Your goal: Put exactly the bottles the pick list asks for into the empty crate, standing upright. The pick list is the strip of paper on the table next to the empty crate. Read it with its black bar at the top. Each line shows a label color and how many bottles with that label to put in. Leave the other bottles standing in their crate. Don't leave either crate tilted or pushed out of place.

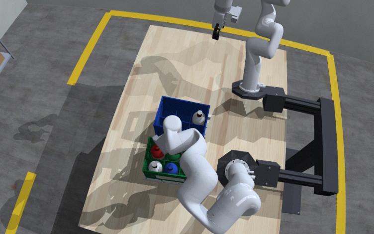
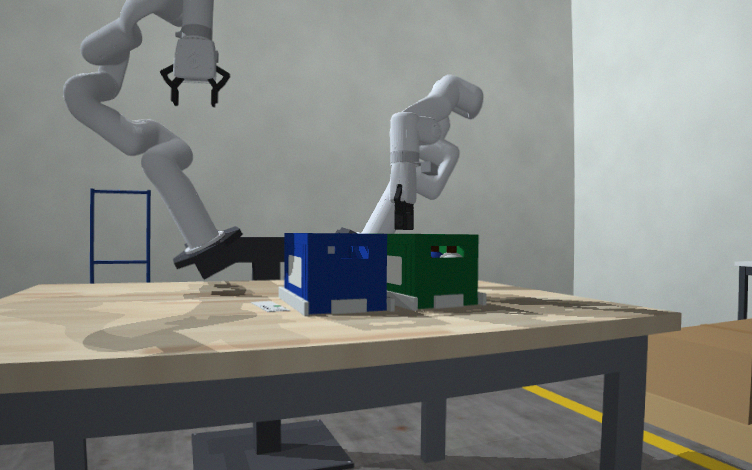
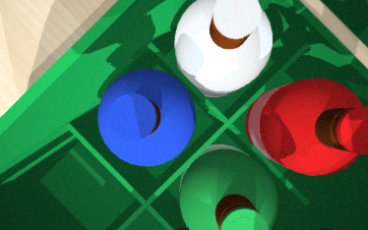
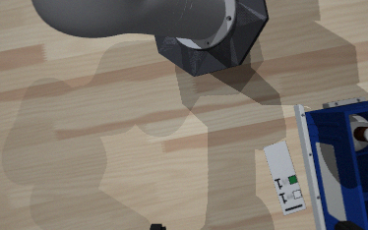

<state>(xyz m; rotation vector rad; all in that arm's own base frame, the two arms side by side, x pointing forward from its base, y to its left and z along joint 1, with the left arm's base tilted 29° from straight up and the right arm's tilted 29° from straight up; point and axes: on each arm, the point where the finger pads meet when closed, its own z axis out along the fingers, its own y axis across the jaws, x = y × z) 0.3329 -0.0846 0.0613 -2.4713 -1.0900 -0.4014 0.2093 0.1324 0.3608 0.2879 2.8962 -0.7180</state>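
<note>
My left hand is 120 mm above the green bottle. Also, from my left hand: blue bottle 10 mm behind, 90 mm to the left, 120 mm below; then red bottle 90 mm ahead, 10 mm to the left, 120 mm below; then green crate 40 mm to the left, 120 mm below.
</note>
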